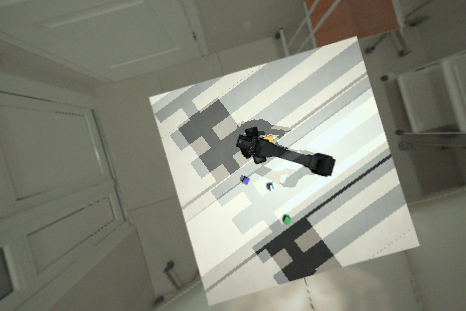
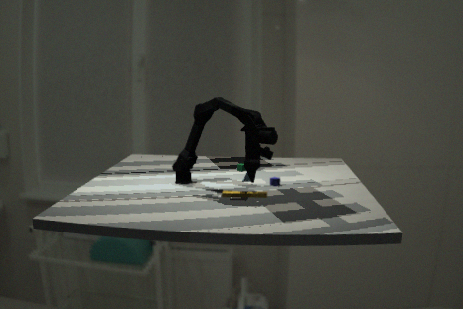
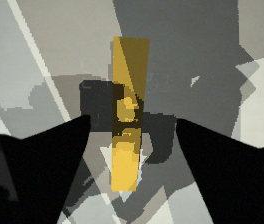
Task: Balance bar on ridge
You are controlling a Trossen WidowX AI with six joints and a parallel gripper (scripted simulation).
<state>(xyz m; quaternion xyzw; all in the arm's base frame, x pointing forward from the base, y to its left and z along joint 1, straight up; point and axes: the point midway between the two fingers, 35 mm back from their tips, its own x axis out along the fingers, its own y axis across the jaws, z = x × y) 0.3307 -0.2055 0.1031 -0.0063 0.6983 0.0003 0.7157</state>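
Now: the yellow bar 60 mm below my gripper tip and 30 mm behind it. From my gripper tip the other things lie so: small green block (490 mm to the left, 70 mm behind, 50 mm below); small blue block (200 mm to the left, 100 mm ahead, 50 mm below).
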